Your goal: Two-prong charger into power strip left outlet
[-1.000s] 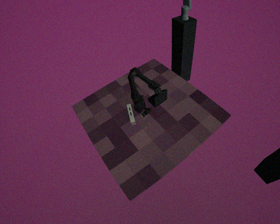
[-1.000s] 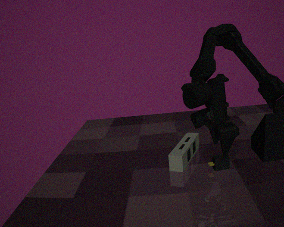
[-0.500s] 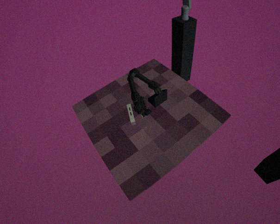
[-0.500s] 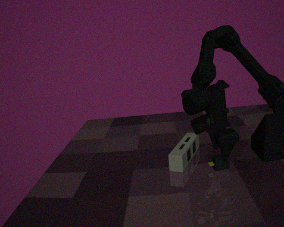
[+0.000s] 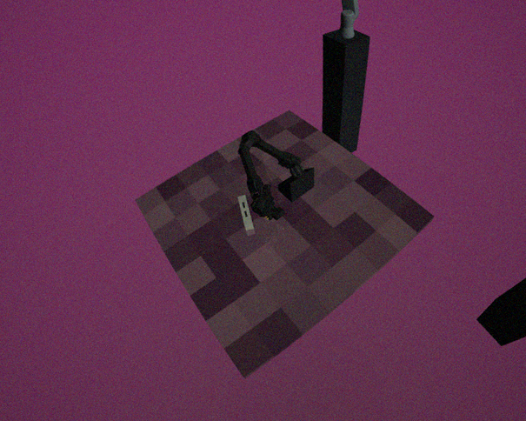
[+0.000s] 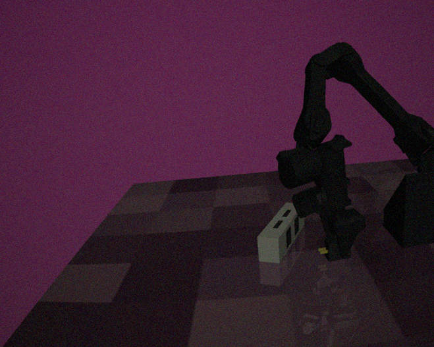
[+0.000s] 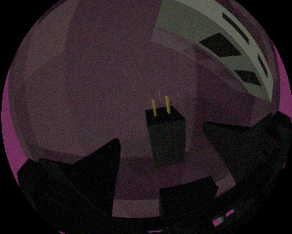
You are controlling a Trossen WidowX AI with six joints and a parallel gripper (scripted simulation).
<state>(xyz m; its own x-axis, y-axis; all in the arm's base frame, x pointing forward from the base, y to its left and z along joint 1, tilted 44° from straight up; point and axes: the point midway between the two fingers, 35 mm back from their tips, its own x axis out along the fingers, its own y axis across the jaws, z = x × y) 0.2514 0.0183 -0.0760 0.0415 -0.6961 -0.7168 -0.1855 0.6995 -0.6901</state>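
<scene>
Right now my gripper tip is 10 mm short of the charger.
</scene>
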